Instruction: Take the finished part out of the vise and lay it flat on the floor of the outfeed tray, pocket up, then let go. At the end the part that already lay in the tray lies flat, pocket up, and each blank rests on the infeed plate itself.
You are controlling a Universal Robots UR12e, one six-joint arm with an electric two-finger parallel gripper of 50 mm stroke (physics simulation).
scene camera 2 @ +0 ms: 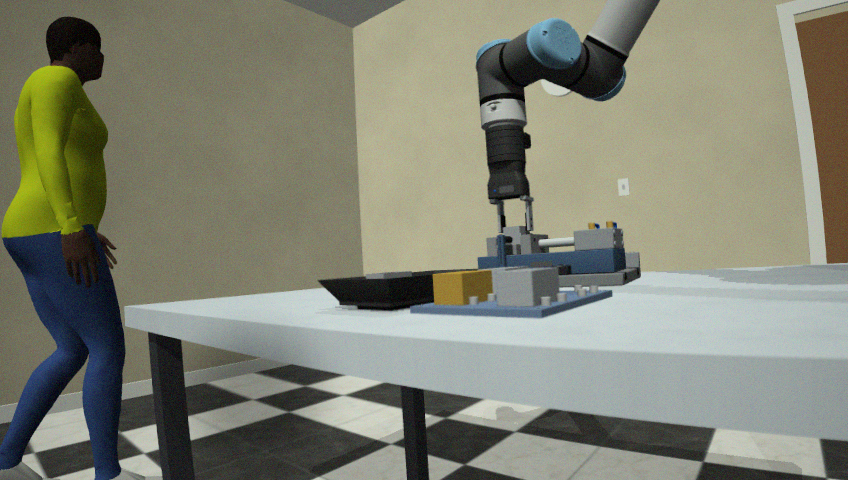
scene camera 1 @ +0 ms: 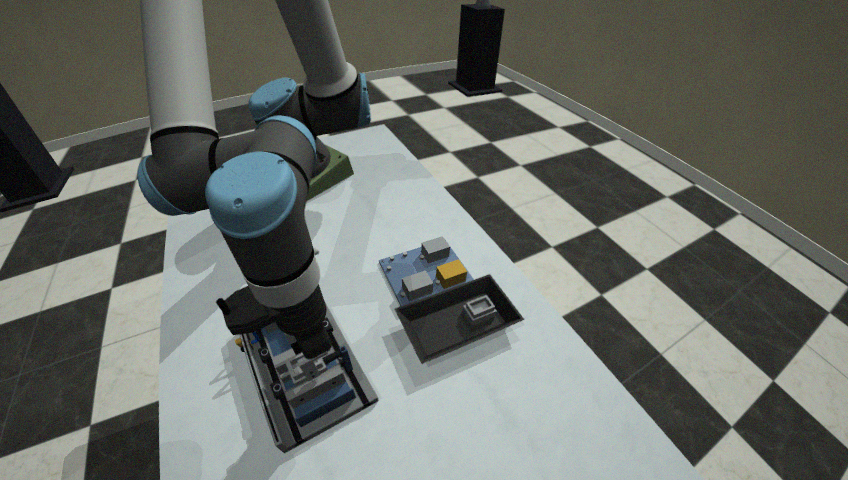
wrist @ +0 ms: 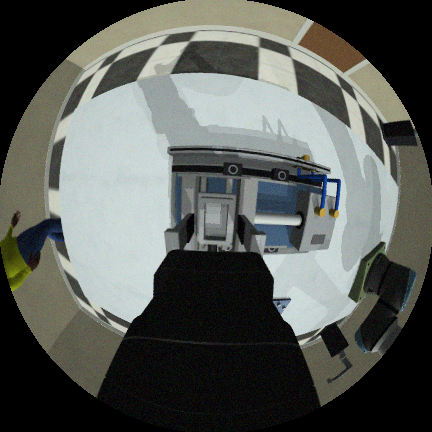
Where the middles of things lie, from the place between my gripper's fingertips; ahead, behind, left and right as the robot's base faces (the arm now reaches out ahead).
Labels:
I see the orange blank [scene camera 2: 454, 288] 14 cm behind my hand, 36 cm to the left of it and 8 cm below it.

